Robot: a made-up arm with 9 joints.
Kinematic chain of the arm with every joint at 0, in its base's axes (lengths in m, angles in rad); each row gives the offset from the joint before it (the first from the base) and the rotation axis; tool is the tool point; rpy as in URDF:
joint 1: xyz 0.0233 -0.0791 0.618 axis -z
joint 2: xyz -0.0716 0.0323 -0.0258 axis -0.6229 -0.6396 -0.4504
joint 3: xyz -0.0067 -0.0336 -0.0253 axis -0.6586 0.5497 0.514
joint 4: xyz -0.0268 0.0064 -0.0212 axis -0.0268 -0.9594 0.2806
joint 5: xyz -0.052 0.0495 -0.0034 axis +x
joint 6: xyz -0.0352 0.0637 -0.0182 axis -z
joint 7: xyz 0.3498 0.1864 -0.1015 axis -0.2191 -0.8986 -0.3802
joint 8: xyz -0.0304 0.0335 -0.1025 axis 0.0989 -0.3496 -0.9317
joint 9: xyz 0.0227 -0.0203 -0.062 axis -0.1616 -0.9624 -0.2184
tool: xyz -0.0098 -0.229 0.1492 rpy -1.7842 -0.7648 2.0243
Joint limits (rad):
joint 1: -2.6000..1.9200
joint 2: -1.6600..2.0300
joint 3: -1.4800..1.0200
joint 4: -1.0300..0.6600
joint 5: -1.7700..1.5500
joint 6: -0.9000..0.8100
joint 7: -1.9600..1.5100
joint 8: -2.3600..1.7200
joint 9: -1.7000..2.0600
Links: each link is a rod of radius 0.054 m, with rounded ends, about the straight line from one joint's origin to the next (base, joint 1, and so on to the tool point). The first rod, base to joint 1, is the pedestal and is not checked.
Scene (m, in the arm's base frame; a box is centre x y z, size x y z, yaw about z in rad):
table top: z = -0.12
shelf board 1: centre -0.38 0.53 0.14 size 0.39 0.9 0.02 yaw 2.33
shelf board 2: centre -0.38 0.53 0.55 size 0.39 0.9 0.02 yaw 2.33
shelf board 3: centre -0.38 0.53 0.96 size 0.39 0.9 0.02 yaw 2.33
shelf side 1: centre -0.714 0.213 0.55 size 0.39 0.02 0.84 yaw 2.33
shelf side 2: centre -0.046 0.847 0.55 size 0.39 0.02 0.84 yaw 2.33
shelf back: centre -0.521 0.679 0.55 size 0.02 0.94 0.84 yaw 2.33
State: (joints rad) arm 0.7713 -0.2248 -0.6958 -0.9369 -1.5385 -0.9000 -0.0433 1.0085 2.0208
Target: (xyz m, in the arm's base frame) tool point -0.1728 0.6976 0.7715
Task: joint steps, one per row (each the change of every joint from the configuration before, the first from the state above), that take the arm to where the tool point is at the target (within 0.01 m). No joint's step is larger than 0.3 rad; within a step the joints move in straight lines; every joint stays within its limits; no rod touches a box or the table.
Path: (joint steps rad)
1: -0.0955 -0.1047 -0.2614 0.1436 0.2032 0.0857 -0.1294 0.0424 0.0028
2: -0.0954 -0.1047 -0.2614 0.1436 0.2031 0.0857 -0.1294 0.0424 0.0028
3: -0.0955 -0.1047 -0.2614 0.1436 0.2032 0.0857 -0.1294 0.0424 0.0027
4: 0.2902 -0.1265 0.1881 -0.2206 0.0325 -0.0710 0.0681 -0.0882 -0.1763
5: 0.2902 -0.1264 0.1880 -0.2206 0.0325 -0.0710 0.0681 -0.0882 -0.1763
6: -0.1094 -0.0536 0.1104 -0.0413 -0.0543 -0.0575 0.2576 0.2283 0.1649
7: -0.1093 -0.0537 0.1105 -0.0414 -0.0543 -0.0576 0.2577 0.2282 0.1648

